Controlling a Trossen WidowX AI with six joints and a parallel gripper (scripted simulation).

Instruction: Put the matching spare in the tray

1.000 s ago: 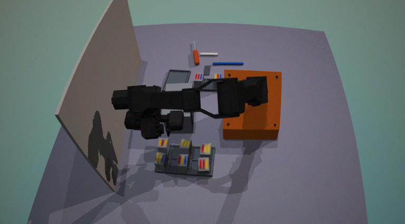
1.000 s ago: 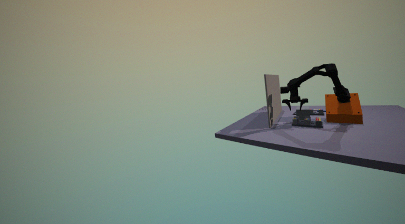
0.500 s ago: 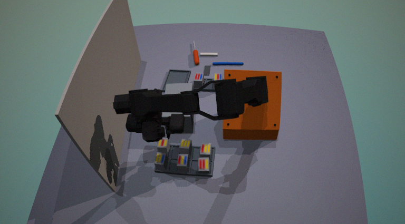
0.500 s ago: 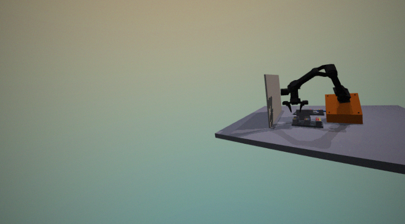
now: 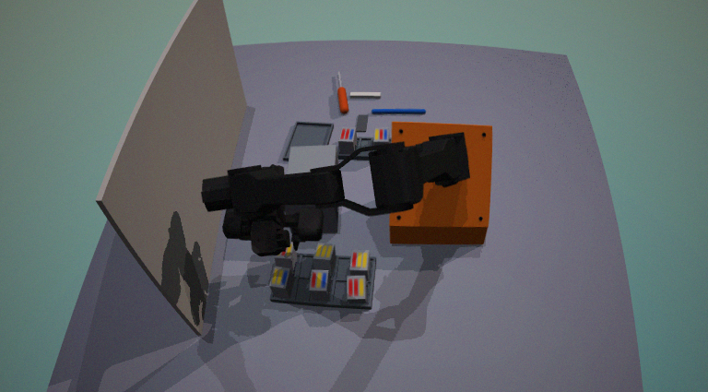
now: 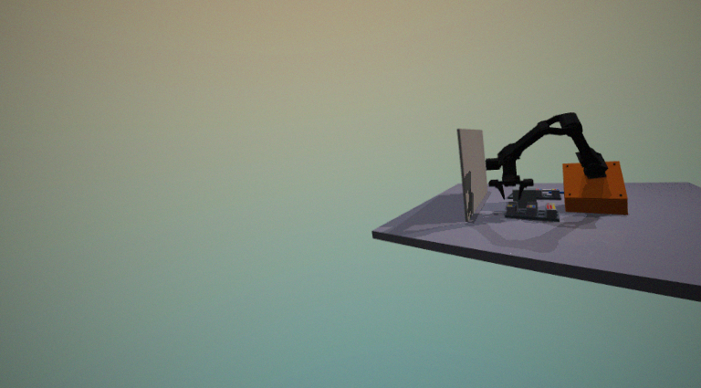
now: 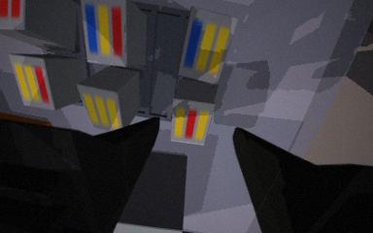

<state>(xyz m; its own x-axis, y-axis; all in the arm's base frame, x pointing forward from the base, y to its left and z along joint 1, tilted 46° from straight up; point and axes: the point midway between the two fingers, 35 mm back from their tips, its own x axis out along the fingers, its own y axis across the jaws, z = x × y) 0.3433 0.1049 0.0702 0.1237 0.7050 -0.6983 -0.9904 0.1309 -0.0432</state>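
Right now my gripper tip is 30 mm past the dark tray, 350 mm to the left of it and 60 mm above it. From my gripper tip the other things lie so: beige panel: 170 mm ahead, 170 mm to the right, 160 mm above; rack: 170 mm behind, 310 mm to the right, 60 mm below; mounted unit: 60 mm behind, 150 mm to the right, 20 mm below.
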